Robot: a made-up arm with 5 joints.
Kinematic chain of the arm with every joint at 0, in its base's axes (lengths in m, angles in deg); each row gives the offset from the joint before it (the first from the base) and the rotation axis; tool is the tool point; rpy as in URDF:
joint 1: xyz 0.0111 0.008 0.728 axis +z
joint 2: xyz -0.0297 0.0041 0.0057 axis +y
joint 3: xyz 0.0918 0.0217 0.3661 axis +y
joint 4: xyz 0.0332 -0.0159 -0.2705 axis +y
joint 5: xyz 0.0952 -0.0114 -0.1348 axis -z
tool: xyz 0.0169 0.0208 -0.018 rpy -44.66 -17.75 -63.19
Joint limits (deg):
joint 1: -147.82..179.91
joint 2: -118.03..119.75
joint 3: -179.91..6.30
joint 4: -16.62..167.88
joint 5: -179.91..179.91
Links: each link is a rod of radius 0.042 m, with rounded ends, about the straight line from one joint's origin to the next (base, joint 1, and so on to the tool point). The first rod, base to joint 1, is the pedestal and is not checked.
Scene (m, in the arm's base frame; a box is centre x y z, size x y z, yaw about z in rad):
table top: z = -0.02
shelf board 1: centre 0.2 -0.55 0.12 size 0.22 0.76 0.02 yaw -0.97
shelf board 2: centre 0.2 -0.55 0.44 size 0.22 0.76 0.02 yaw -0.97
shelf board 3: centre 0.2 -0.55 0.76 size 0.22 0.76 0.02 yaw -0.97
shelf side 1: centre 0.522 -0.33 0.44 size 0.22 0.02 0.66 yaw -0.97
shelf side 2: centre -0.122 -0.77 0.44 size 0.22 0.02 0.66 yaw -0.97
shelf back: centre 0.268 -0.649 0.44 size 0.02 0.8 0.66 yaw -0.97
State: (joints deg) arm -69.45 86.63 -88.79 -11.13 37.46
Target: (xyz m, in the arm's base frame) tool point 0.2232 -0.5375 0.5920
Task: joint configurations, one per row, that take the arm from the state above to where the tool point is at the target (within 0.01 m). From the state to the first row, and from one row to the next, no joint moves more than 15 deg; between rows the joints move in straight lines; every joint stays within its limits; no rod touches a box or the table.
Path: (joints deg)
1: -72.55 82.71 -74.13 -9.16 37.40
2: -75.65 78.80 -59.46 -7.20 37.33
3: -76.71 66.01 -49.25 -7.85 37.22
4: -77.77 53.22 -39.03 -8.51 37.12
5: -78.83 40.43 -28.82 -9.17 37.01
6: -79.89 27.63 -18.61 -9.82 36.91
7: -76.34 34.26 -33.10 -12.09 36.89
8: -72.79 40.88 -47.59 -14.35 36.88
9: -69.24 47.50 -62.08 -16.62 36.87

